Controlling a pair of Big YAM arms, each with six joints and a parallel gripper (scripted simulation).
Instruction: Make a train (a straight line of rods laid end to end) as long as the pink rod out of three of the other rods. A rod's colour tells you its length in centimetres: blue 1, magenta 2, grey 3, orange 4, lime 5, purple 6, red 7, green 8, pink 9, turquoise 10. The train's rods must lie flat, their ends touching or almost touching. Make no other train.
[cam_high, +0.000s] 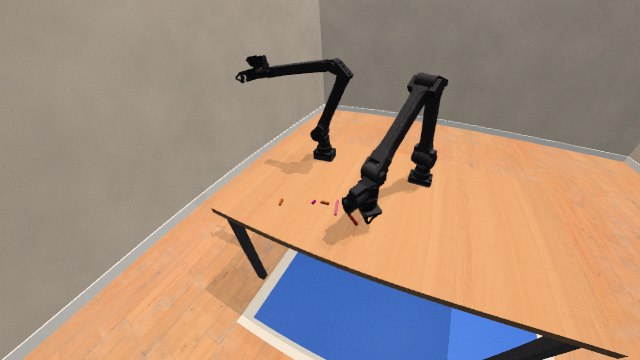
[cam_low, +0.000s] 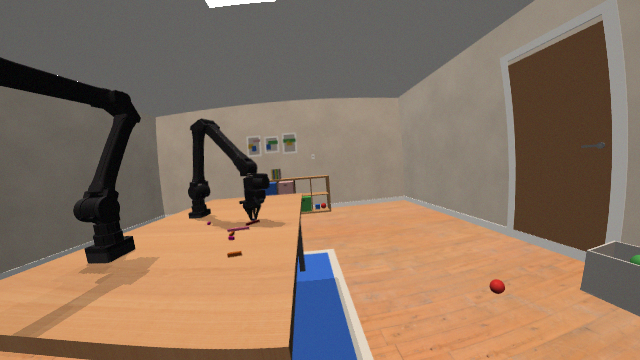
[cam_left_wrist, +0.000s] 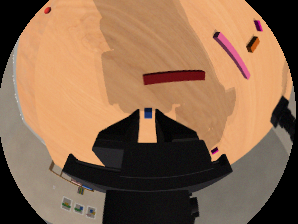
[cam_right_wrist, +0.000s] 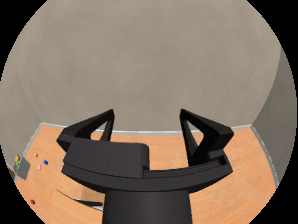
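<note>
My left hand is right at the tiny blue rod. Round my left hand: red rod: 1 cm ahead, 6 cm to the right; then pink rod: 2 cm behind, 15 cm to the right.
</note>
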